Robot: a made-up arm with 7 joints.
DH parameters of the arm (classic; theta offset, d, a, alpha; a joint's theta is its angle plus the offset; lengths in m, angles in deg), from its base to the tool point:
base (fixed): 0 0.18 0.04 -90
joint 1: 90 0.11 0.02 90
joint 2: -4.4 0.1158 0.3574 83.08
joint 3: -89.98 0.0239 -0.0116 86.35
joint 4: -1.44 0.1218 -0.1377 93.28
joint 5: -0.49 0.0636 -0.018 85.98
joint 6: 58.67 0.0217 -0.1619 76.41
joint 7: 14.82 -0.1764 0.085 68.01
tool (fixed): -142.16 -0.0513 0 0
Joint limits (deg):
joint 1: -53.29..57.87
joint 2: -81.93..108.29
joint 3: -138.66..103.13
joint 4: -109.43..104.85
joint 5: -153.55..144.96
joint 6: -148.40..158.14
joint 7: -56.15..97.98
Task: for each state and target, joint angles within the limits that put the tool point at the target. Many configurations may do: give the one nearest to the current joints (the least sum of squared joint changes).
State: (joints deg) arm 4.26 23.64 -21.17 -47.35 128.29 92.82 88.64
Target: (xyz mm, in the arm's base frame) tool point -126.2 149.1 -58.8
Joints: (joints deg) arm 25.21 47.87 -7.35 -71.68 125.12 65.14 81.65
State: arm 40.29 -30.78 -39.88 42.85 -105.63 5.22 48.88
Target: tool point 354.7 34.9 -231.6
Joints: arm 33.23 -37.92 -46.36 37.97 -109.76 15.35 52.41
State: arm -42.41 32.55 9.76 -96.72 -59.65 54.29 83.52
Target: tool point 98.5 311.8 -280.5
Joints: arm -29.42 55.47 34.66 -109.43 -55.17 67.73 87.55
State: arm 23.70 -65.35 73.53 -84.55 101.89 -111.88 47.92
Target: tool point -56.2 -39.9 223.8
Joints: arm 8.70 -37.23 96.44 -86.31 94.76 -119.23 35.78
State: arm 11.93 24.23 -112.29 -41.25 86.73 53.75 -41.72
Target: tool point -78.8 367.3 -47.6
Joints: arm 32.00 63.97 -132.88 -38.03 108.42 27.37 -27.28
